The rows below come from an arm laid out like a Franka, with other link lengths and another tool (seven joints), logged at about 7 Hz.
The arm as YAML. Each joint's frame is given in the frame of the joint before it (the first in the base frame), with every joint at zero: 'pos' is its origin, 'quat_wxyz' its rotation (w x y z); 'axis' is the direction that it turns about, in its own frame. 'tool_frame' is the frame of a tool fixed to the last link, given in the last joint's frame.
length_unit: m
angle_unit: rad
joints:
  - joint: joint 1
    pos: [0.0, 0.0, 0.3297]
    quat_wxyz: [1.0, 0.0, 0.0, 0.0]
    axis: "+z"
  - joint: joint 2
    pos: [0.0, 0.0, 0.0]
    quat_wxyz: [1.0, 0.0, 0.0, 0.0]
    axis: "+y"
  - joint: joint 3
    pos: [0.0, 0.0, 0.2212]
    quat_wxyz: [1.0, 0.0, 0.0, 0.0]
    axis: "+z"
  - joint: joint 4
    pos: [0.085, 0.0, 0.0]
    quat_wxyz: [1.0, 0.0, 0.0, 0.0]
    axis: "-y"
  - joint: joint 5
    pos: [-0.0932, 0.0, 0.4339]
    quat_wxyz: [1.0, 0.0, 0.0, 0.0]
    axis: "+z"
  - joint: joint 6
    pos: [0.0, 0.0, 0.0]
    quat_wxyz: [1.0, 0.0, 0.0, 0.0]
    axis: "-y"
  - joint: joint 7
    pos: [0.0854, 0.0, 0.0]
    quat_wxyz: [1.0, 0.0, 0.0, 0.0]
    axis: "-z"
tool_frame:
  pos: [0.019, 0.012, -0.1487]
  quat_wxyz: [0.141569, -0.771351, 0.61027, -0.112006]
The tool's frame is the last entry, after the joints.
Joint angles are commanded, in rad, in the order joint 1, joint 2, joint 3, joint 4, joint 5, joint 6, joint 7. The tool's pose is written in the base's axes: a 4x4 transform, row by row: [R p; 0 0 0 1], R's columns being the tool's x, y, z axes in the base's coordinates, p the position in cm. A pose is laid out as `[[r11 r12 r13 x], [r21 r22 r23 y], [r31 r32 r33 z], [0 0 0 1]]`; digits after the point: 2 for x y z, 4 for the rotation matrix.
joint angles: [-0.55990, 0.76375, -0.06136, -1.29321, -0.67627, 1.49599, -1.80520]
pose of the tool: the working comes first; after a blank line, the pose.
Where each joint sits with the arm in this pose, in the base's axes (m; each line is computed from the numbers above, not from the rounded line before):
joint 1: 0.0000 0.0000 0.3297
joint 2: 0.0000 0.0000 0.3297
joint 3: 0.1296 -0.0813 0.4895
joint 4: 0.1788 -0.1182 0.4308
joint 5: 0.5275 -0.3652 0.3110
joint 6: 0.5275 -0.3652 0.3110
joint 7: 0.5843 -0.4115 0.2670
the tool: 0.4690 -0.4338 0.1730

[[0.6786 -0.1352 -0.7220 46.90], [-0.1299 -0.9895 0.0632 -43.38], [-0.7229 0.0509 -0.6890 17.30], [0 0 0 1]]
